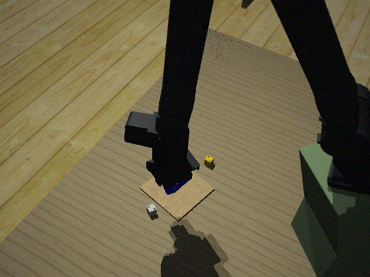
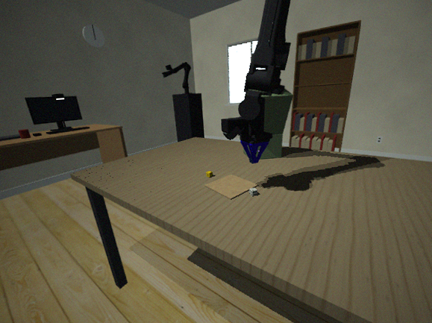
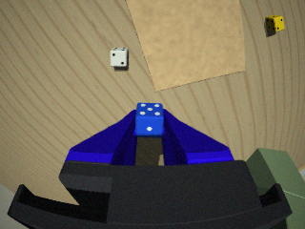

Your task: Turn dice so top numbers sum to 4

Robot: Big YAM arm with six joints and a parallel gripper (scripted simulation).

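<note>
The tan mat is 11 cm below my hand, 8 cm to the right of it and 2 cm ahead of it. The rest, counted from my hand: blue die (right at my hand); then yellow die (20 cm to the right, 10 cm below, 2 cm behind); then white die (10 cm below, 4 cm ahead, 2 cm to the left).
</note>
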